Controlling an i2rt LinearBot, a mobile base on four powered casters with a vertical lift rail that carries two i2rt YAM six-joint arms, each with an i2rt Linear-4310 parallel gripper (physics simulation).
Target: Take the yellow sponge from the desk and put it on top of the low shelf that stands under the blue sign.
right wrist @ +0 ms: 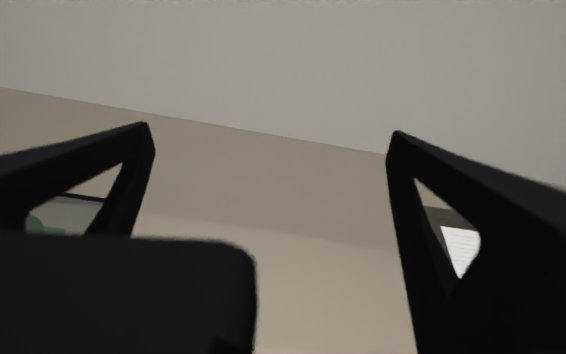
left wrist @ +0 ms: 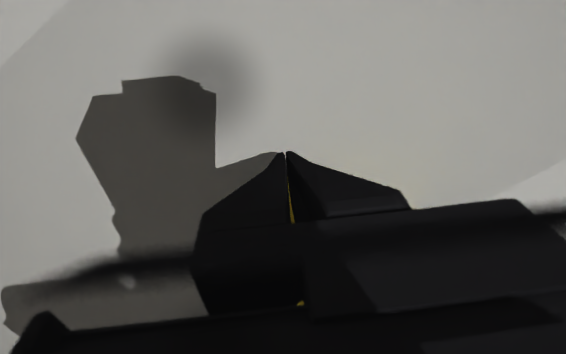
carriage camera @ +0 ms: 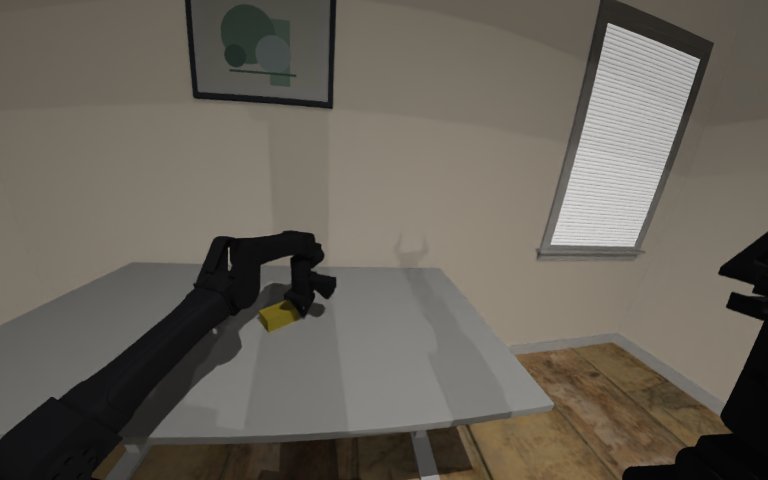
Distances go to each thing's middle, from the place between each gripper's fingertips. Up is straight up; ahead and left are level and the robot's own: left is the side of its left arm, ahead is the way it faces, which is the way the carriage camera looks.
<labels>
I see my right gripper 470 mm short of the yellow sponge (carriage camera: 276, 316), 640 mm to the right of it and 490 mm above it. Round my right hand: framed picture (carriage camera: 279, 59) 870 mm ahead, 860 mm to the left, 430 mm above.
Now: the yellow sponge 70 mm to the left of my left hand, 10 mm behind it and 10 mm above it. Also, from my left hand: framed picture (920 mm above, 390 mm ahead, 290 mm to the left).
</labels>
